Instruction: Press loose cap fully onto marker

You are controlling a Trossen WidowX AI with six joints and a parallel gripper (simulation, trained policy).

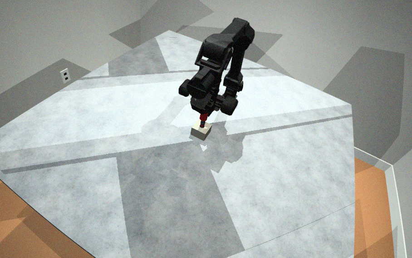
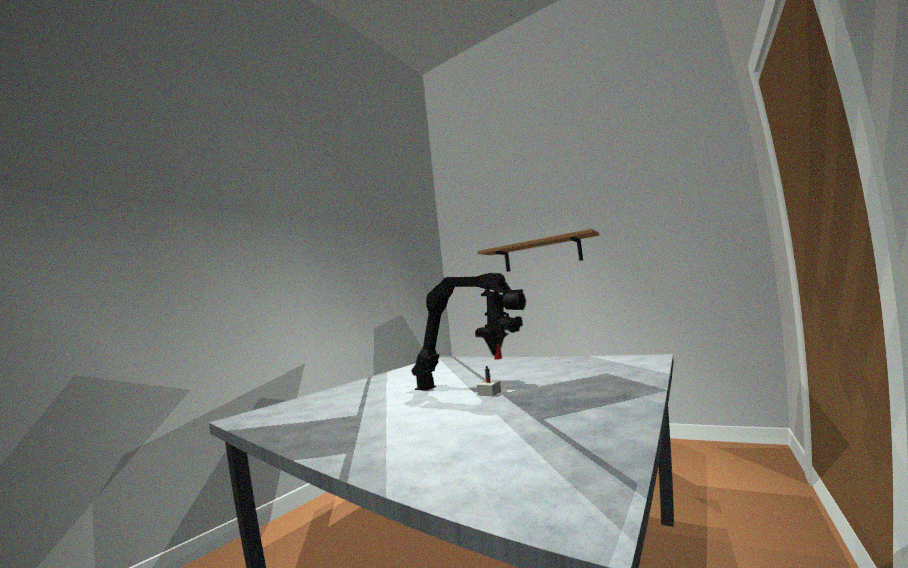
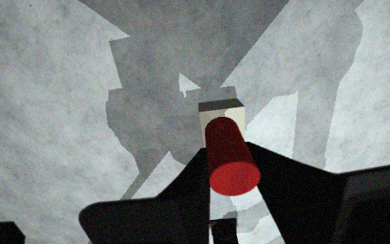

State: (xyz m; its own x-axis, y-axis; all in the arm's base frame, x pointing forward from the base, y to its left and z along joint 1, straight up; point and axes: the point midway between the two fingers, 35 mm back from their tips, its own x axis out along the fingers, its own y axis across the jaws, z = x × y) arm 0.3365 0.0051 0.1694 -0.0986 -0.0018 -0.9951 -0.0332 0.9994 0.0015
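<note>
Now: the dark marker 4 cm behind my gripper tip, 1 cm to the right of it and 6 cm below it. Round my gripper tip: cream holder block: 4 cm behind, 1 cm to the right, 12 cm below; then red cap: 1 cm ahead, 1 cm above.
</note>
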